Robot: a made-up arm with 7 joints. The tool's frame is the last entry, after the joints.
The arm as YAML. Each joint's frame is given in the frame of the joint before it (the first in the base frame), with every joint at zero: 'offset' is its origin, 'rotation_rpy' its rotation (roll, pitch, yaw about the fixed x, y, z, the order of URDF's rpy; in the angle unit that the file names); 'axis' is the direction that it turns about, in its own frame. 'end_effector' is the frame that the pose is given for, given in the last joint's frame.
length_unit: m
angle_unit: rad
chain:
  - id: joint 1
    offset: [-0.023, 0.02, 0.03]
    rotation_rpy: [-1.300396, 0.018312, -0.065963]
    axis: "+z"
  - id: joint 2
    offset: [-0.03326, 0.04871, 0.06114]
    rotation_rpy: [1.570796, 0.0, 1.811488]
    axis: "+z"
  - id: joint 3
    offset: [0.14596, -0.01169, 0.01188]
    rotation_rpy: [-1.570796, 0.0, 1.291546]
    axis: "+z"
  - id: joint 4
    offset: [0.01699, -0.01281, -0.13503]
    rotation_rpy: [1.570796, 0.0, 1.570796]
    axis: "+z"
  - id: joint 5
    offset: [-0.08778, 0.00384, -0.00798]
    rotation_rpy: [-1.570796, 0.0, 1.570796]
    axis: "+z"
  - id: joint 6
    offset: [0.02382, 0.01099, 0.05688]
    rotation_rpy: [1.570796, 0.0, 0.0]
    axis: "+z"
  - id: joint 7
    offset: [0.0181, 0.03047, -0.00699]
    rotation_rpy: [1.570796, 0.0, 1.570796]
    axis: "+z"
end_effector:
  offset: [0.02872, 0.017, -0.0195]
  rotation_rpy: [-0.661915, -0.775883, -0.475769]
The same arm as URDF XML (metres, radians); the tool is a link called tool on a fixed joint. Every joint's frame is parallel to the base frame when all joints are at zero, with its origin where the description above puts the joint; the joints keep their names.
<robot name="arm">
<joint name="joint 1" type="continuous"><parent link="base"/><child link="link1"/><origin xyz="-0.0230 0.0200 0.0300"/><axis xyz="0.068403 0.961235 0.26711"/></joint>
<joint name="joint 2" type="continuous"><parent link="link1"/><child link="link2"/><origin xyz="-0.0290 0.0740 -0.0300"/><axis xyz="0.968889 -0.0002 -0.247497"/></joint>
<joint name="joint 3" type="continuous"><parent link="link2"/><child link="link3"/><origin xyz="-0.0240 0.0290 -0.1420"/><axis xyz="0.247497 -0.0001 0.968889"/></joint>
<joint name="joint 4" type="continuous"><parent link="link3"/><child link="link4"/><origin xyz="-0.0210 0.0170 -0.1340"/><axis xyz="0.0002 1 0"/></joint>
<joint name="joint 5" type="continuous"><parent link="link4"/><child link="link5"/><origin xyz="0.0860 -0.0080 -0.0180"/><axis xyz="0.968889 -0.0002 -0.247497"/></joint>
<joint name="joint 6" type="continuous"><parent link="link5"/><child link="link6"/><origin xyz="0.0610 -0.0110 0.0090"/><axis xyz="0.0002 1 0"/></joint>
<joint name="joint 7" type="continuous"><parent link="link6"/><child link="link7"/><origin xyz="0.0340 -0.0070 0.0100"/><axis xyz="0.247497 -0.0001 0.968889"/></joint>
<joint name="tool_joint" type="fixed"><parent link="link7"/><child link="tool"/><origin xyz="0.0230 0.0170 -0.0260" rpy="-0.7951 -0.5487 -0.3934"/></joint>
<link name="base"/>
<link name="link1"/>
<link name="link2"/>
<link name="link3"/>
<link name="link4"/>
<link name="link5"/>
<link name="link6"/>
<link name="link7"/>
<link name="tool"/>
</robot>

